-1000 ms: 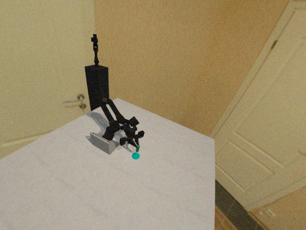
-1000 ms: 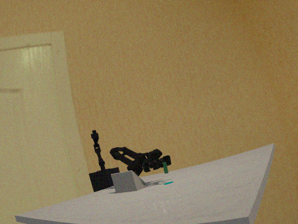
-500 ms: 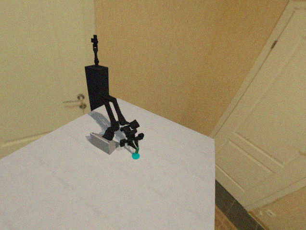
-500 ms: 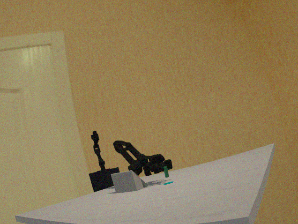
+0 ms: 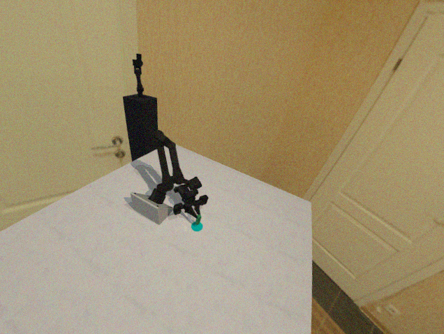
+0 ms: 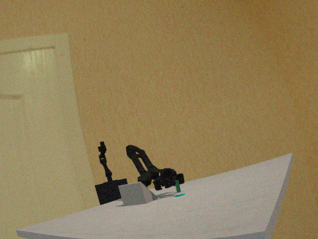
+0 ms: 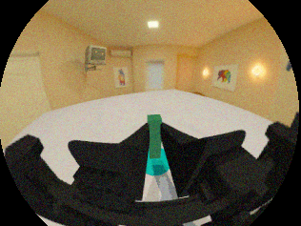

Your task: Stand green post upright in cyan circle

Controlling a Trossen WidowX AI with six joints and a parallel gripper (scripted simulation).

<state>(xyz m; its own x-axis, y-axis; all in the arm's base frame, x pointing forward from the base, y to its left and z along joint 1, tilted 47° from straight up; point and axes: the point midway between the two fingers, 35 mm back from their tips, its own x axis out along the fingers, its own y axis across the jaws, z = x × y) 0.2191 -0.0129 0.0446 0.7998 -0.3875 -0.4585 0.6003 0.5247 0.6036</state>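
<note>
Now: the cyan circle 70 mm below my gripper tip. The rest, counted from my gripper tip: green post 20 mm below.
</note>
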